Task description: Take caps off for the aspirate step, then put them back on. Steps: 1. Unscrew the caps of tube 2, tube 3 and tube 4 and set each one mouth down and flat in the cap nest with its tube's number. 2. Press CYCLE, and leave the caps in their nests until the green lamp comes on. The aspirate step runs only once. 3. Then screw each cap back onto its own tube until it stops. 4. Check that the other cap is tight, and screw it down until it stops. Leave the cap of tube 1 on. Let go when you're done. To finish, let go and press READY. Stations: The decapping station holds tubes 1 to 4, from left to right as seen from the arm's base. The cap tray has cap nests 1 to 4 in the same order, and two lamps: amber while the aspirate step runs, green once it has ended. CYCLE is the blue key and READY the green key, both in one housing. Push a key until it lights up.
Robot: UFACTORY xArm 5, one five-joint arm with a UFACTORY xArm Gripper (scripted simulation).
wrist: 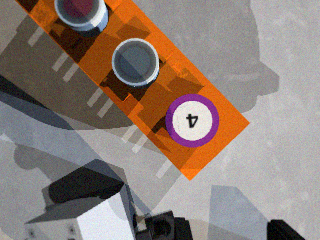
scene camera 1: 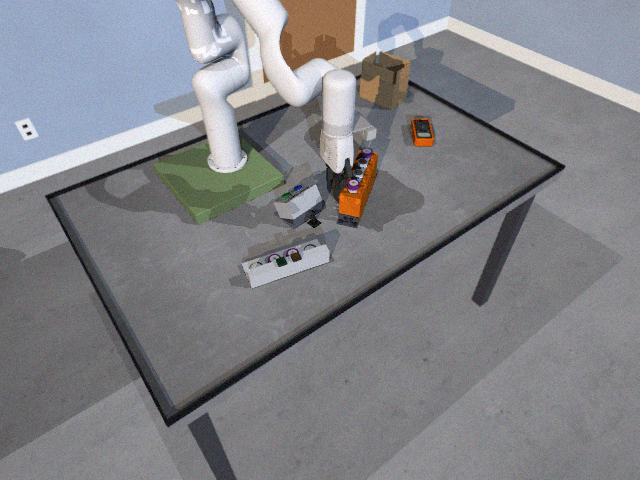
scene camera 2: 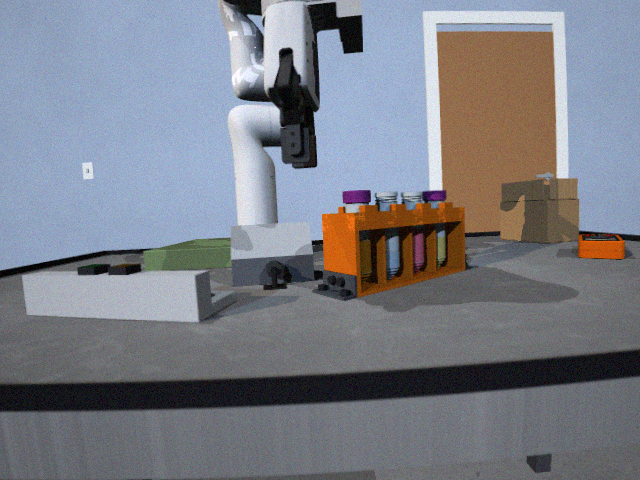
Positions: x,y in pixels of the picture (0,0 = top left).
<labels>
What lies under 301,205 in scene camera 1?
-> A grey key housing.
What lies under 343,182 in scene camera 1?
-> My gripper.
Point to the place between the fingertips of my gripper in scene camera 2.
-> At 300,165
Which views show the cardboard box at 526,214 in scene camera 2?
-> Scene camera 1 and scene camera 2 only.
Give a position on a cardboard box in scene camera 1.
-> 377,85
</labels>
